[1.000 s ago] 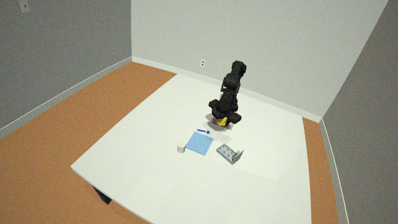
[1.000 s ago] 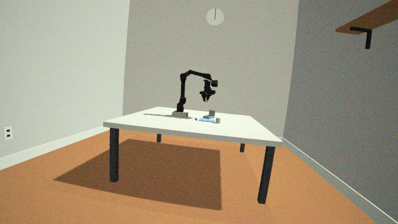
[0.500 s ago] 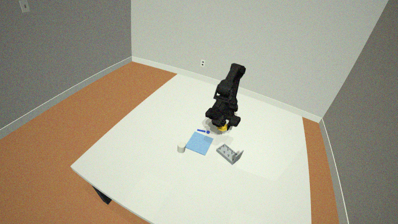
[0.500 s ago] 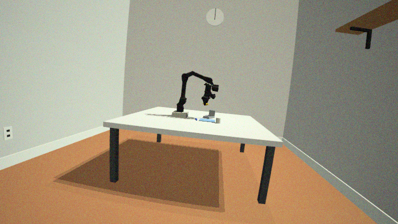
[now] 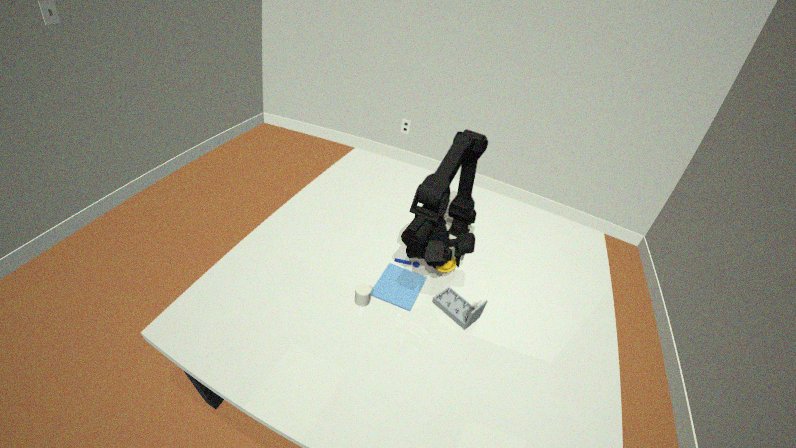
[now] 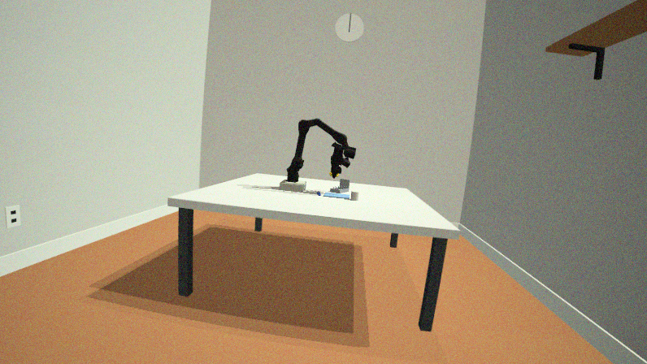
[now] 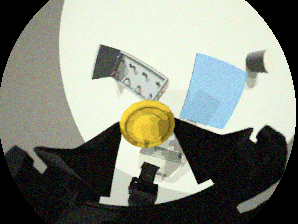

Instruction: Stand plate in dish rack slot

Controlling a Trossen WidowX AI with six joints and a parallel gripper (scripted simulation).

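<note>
The grey dish rack lies 30 mm ahead of my gripper tip, 70 mm to the left of it and 90 mm below it. Round my gripper tip: blue spoon 50 mm behind, 140 mm to the right, 110 mm below; blue mat 60 mm ahead, 110 mm to the right, 110 mm below; yellow plate 10 mm above.
</note>
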